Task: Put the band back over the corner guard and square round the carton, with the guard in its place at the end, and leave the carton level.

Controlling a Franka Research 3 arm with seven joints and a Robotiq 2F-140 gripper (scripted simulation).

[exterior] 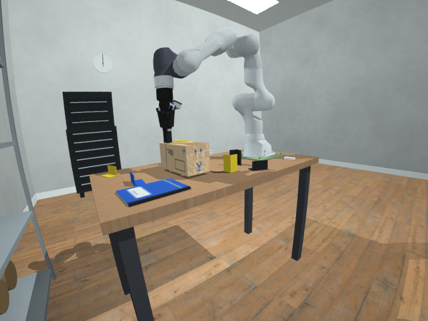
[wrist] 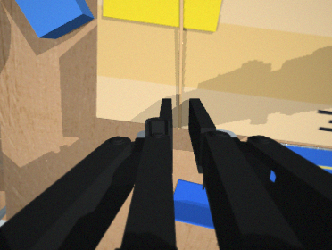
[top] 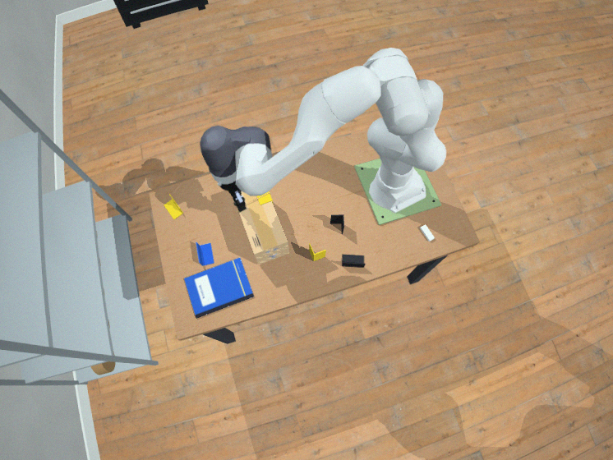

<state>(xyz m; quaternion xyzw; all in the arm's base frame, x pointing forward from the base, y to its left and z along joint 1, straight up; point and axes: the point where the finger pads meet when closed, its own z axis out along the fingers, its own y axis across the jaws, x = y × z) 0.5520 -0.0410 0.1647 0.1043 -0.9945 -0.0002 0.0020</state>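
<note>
My gripper is now 5 cm past the cardboard carton, 5 cm to the right of it and 10 cm above it. From my hand the other things lie so: blue block: 8 cm behind, 17 cm to the right, 15 cm below; then white block: 64 cm behind, 25 cm to the left, 17 cm below; then blue corner guard: 19 cm ahead, 8 cm to the left, 16 cm below.
</note>
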